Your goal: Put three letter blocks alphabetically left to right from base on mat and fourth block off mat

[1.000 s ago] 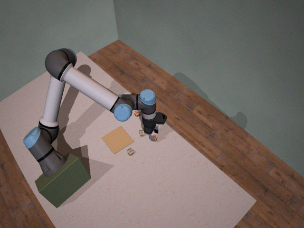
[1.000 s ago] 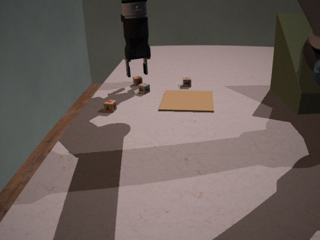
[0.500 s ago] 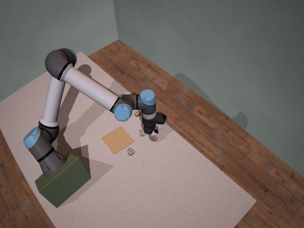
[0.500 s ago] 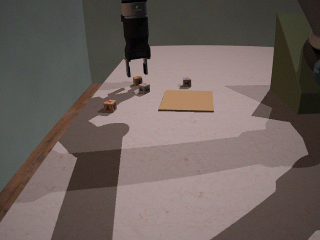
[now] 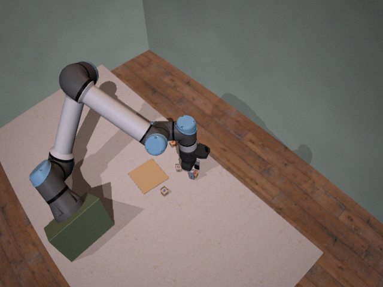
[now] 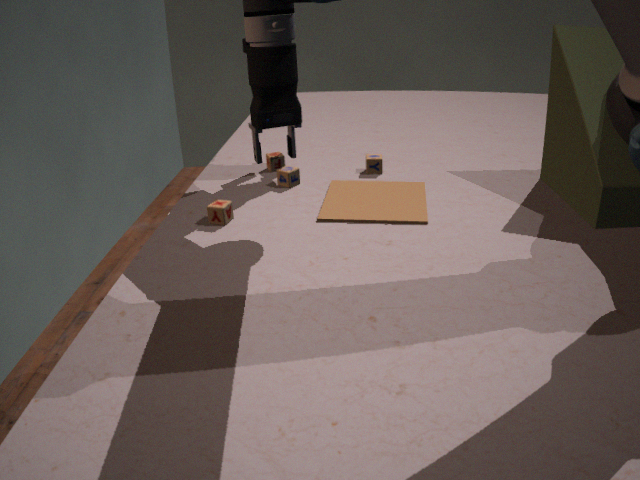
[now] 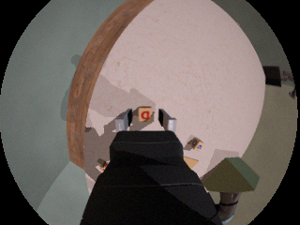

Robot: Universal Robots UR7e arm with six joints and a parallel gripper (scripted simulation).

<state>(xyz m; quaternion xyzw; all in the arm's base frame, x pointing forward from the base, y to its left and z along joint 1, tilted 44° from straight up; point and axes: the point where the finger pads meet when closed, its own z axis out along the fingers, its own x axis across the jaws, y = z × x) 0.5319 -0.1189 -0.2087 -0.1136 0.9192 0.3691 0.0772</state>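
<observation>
Now: the tan mat 140 mm behind my hand, 170 mm to the left of it and 30 mm below it.
</observation>
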